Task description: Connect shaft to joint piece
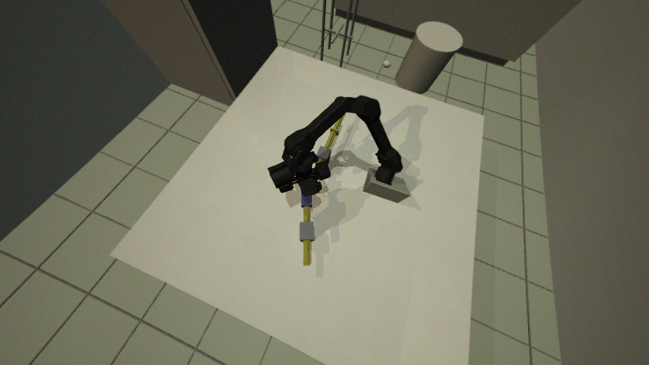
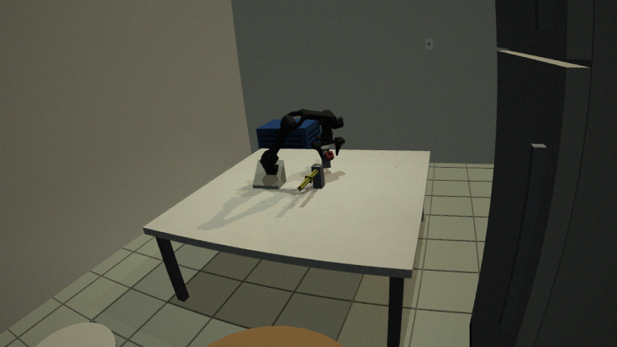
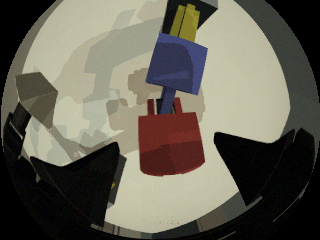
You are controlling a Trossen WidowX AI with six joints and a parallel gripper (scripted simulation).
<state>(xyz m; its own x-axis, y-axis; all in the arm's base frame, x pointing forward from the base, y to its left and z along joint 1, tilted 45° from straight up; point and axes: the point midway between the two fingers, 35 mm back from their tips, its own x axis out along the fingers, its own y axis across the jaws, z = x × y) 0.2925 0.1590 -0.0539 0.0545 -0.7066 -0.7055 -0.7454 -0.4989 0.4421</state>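
The red square joint piece is 10 mm above my gripper tip.
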